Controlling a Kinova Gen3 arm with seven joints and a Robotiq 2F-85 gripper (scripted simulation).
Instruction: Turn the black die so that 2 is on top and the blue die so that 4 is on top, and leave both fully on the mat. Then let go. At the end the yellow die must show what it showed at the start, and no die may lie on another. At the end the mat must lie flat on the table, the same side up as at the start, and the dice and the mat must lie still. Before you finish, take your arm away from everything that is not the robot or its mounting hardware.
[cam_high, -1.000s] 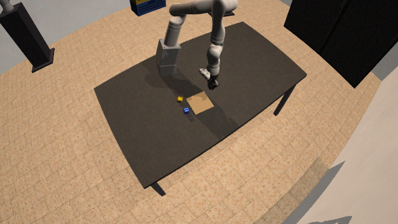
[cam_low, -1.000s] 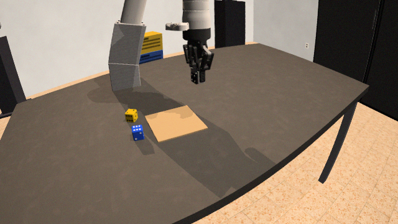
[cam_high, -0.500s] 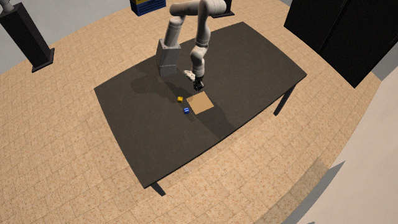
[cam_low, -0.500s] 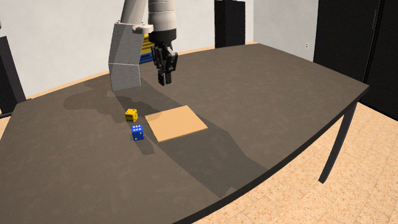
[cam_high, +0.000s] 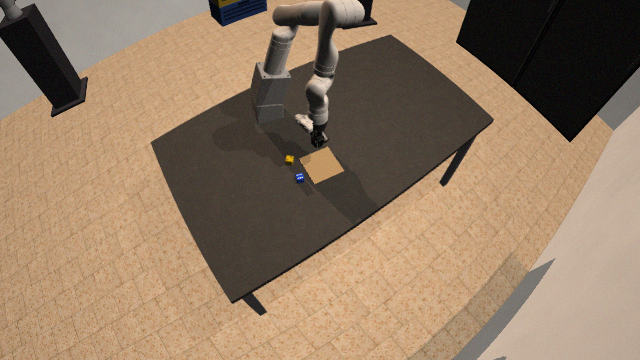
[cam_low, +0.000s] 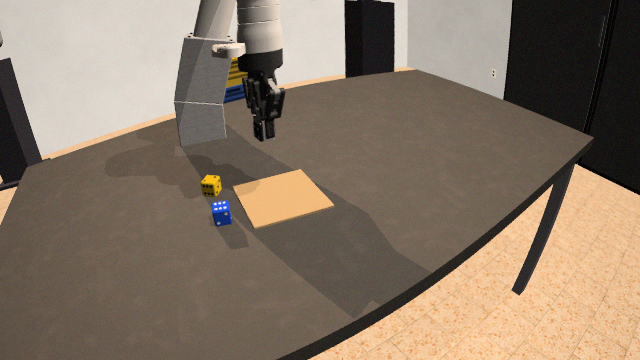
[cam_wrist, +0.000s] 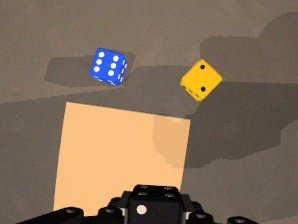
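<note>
The tan mat is 120 mm below my hand, 40 mm ahead of it and 10 mm to the left of it. The rest, counted from my hand: blue die: 100 mm to the right, 100 mm below, 70 mm ahead; then yellow die: 110 mm to the right, 100 mm below, 20 mm behind; then black die: right at my hand.
</note>
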